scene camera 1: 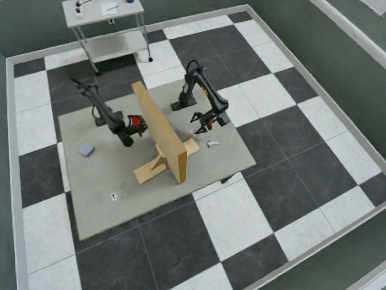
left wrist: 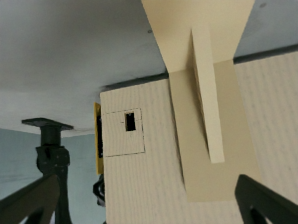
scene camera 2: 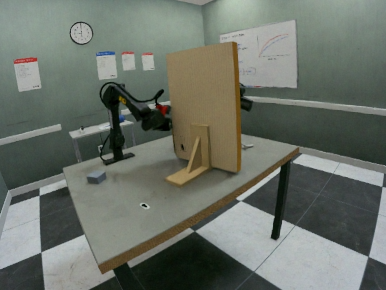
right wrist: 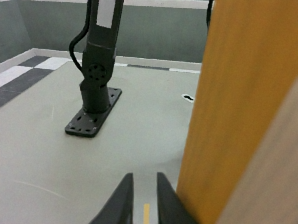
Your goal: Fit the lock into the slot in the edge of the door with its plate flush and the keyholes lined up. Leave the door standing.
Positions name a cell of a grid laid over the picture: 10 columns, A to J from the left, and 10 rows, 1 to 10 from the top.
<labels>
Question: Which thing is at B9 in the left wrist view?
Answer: The left gripper.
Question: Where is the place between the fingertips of the right gripper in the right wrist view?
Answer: E9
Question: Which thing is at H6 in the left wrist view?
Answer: A door.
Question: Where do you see a door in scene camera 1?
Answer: E6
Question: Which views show the door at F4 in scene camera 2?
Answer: Scene camera 1, the left wrist view, scene camera 2 and the right wrist view: all of them.
</labels>
